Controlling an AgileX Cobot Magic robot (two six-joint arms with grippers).
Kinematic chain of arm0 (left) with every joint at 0, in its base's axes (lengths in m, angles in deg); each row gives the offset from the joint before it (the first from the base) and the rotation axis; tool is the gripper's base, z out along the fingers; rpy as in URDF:
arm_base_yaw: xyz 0 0 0.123 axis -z
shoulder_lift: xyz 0 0 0 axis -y
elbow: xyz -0.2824 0 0.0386 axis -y
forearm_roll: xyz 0.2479 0 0.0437 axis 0.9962 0 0.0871
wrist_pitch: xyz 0 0 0 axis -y
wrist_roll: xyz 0.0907 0 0.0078 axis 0.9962 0 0.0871
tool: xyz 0 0 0 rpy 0 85 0
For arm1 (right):
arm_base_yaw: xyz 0 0 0.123 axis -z
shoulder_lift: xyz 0 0 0 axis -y
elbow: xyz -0.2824 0 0.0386 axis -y
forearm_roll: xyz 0.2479 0 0.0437 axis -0.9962 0 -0.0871
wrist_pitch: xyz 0 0 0 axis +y
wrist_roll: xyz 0.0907 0 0.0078 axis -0.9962 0 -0.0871
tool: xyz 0 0 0 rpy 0 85 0
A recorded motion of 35 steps. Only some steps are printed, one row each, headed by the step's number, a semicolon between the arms.
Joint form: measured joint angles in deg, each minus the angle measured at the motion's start. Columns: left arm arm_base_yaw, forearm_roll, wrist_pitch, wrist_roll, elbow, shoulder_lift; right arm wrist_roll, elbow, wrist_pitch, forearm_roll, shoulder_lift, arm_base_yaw.
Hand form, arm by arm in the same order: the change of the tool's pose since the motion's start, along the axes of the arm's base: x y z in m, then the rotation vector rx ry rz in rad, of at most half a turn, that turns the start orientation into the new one. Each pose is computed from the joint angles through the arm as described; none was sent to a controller.
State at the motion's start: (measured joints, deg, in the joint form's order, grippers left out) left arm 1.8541 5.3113 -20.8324 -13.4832 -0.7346 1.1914; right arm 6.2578 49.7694 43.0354 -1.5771 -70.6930 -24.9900
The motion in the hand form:
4: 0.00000 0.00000 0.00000 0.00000 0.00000 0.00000; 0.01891 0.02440 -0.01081 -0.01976 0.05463 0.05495
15: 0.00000 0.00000 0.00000 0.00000 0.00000 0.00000; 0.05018 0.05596 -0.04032 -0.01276 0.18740 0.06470
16: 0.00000 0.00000 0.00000 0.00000 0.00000 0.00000; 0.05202 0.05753 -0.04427 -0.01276 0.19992 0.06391
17: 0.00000 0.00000 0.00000 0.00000 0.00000 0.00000; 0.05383 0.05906 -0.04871 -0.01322 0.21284 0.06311
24: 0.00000 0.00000 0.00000 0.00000 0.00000 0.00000; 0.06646 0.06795 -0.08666 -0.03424 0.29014 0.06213
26: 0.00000 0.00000 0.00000 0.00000 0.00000 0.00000; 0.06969 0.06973 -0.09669 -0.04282 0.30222 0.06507
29: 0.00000 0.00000 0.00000 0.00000 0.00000 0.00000; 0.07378 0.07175 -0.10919 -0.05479 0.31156 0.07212
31: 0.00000 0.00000 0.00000 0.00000 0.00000 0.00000; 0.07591 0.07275 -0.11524 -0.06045 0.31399 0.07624
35: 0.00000 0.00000 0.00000 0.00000 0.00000 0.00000; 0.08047 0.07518 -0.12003 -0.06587 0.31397 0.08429
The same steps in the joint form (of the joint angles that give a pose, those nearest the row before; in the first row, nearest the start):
4: 0.00 0.00 0.00 0.00 0.00 0.00; 0.50 4.12 0.24 -0.65 -7.19 -2.90
15: 0.00 0.00 0.00 0.00 0.00 0.00; 1.00 10.41 1.20 -4.97 -19.15 -4.47
16: 0.00 0.00 0.00 0.00 0.00 0.00; 1.15 10.57 1.12 -5.40 -20.04 -4.47
17: 0.00 0.00 0.00 0.00 0.00 0.00; 1.31 10.69 0.98 -5.82 -20.98 -4.47
24: 0.00 0.00 0.00 0.00 0.00 0.00; 2.63 10.92 -1.42 -7.62 -28.19 -4.48
26: 0.00 0.00 0.00 0.00 0.00 0.00; 3.07 10.99 -2.35 -7.76 -30.05 -4.47
29: 0.00 0.00 0.00 0.00 0.00 0.00; 3.78 11.09 -3.73 -7.77 -32.36 -4.48
31: 0.00 0.00 0.00 0.00 0.00 0.00; 4.15 11.19 -4.48 -7.75 -33.50 -4.48
35: 0.00 0.00 0.00 0.00 0.00 0.00; 4.68 12.12 -4.84 -7.69 -34.96 -4.47

